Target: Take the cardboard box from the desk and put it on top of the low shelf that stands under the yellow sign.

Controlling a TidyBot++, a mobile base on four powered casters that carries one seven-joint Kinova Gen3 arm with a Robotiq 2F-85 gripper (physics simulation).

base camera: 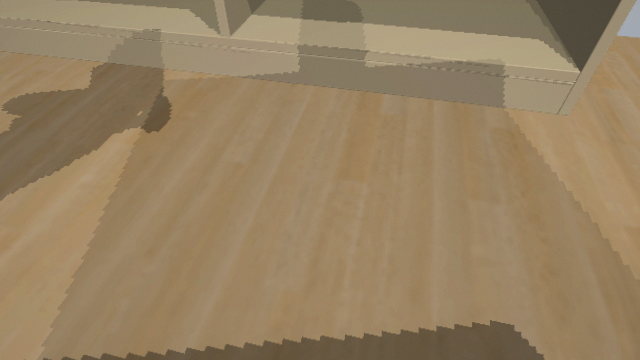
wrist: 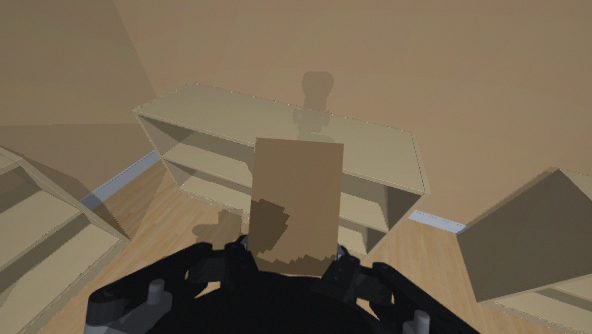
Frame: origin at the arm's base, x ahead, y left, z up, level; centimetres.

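Where they show: gripper, fingertip midpoint: [wrist: 292,245].
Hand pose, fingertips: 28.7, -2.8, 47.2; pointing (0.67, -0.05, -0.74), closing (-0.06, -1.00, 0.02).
Observation:
After its pixels a point has its place, as x, y, z.
The cardboard box [wrist: 297,200] @(29.3, -2.8, 53.2) is held upright between the fingers of my gripper [wrist: 292,245] @(28.7, -2.8, 47.2), which is shut on it. In the wrist view the box stands out in front of the low shelf [wrist: 225,112] @(97.2, 29.0, 21.3) [base camera: 530,95] @(59.6, -39.7, -36.7) and covers part of its front and the front edge of its top. The shelf's top shows behind the box, with a shadow across it. In the base camera view the shelf's lower front shows along the top of the picture; its top is out of sight. The yellow sign and the desk do not show.
Another shelf unit [wrist: 105,232] @(61.2, 90.3, -31.7) stands at the left in the wrist view, and one more unit [wrist: 520,240] @(57.3, -104.9, -6.1) stands at the right, its dark side panel facing the low shelf. A wall [wrist: 450,75] @(95.1, -59.4, 45.5) rises behind the low shelf. The wooden floor [base camera: 320,225] @(37.9, -2.7, -39.7) lies before it.

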